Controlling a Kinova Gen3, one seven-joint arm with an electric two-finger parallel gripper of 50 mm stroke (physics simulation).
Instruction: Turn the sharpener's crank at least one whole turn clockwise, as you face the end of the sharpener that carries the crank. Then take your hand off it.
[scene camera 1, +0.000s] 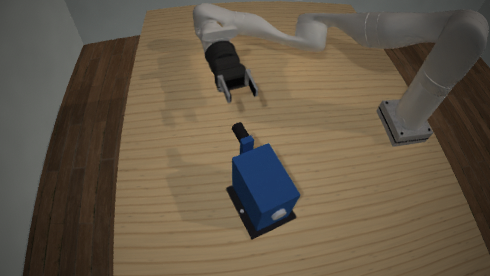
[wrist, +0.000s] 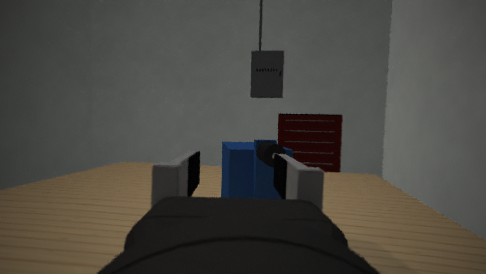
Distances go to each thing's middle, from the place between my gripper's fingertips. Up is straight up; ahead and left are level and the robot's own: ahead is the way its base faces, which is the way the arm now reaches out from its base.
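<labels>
There's the blue sharpener (scene camera 1: 262, 192), and it's sitting 6 cm below my hand, 17 cm to the left of it and 1 cm ahead of it.
</labels>
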